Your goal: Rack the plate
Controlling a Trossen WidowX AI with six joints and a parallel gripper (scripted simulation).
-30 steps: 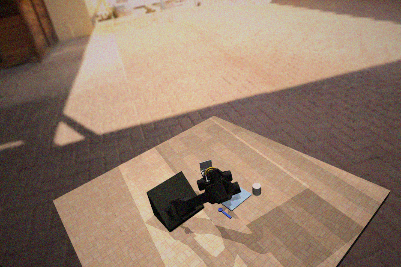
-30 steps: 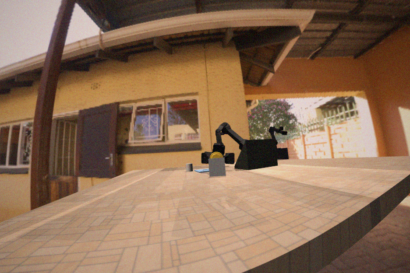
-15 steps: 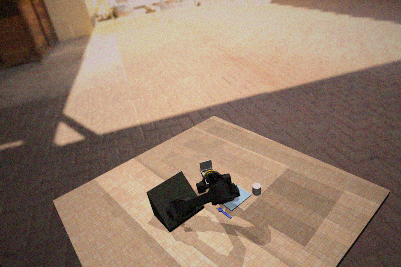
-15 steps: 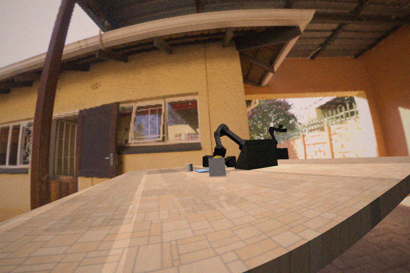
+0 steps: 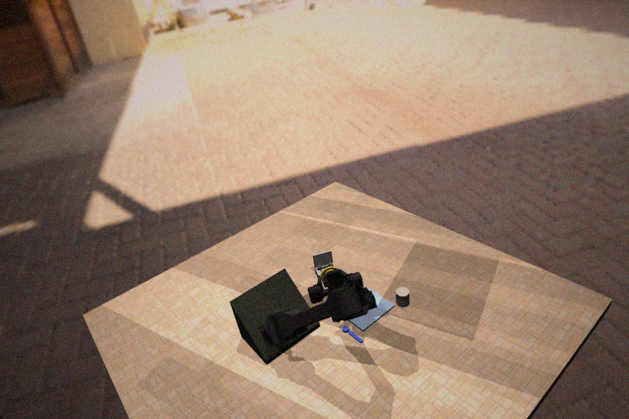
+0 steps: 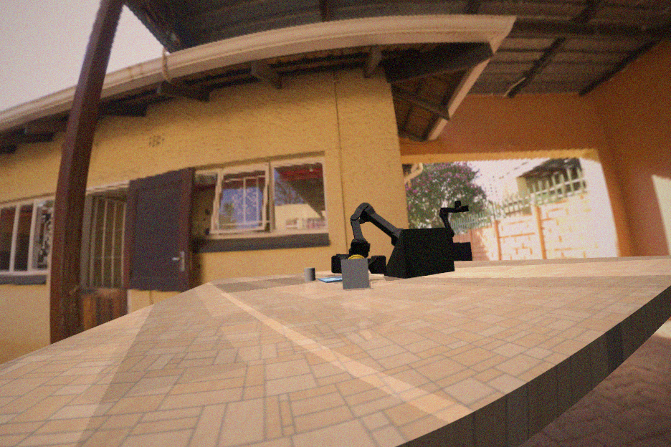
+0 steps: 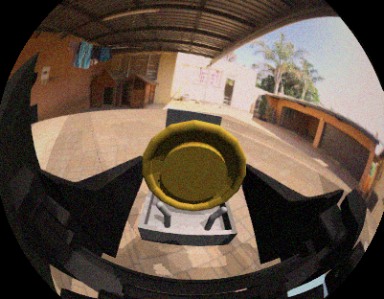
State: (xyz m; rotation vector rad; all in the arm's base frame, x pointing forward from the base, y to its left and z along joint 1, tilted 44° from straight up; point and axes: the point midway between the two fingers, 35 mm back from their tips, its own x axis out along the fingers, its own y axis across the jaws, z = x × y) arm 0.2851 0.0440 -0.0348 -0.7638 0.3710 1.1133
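My gripper tip is 10 mm to the left of the yellow plate. From my gripper tip the other things lie so: light blue mat: 170 mm to the right, 50 mm below; then blue spoon: 100 mm behind, 220 mm to the right, 50 mm below; then dish rack: 10 mm ahead, 20 mm to the left, 30 mm below.
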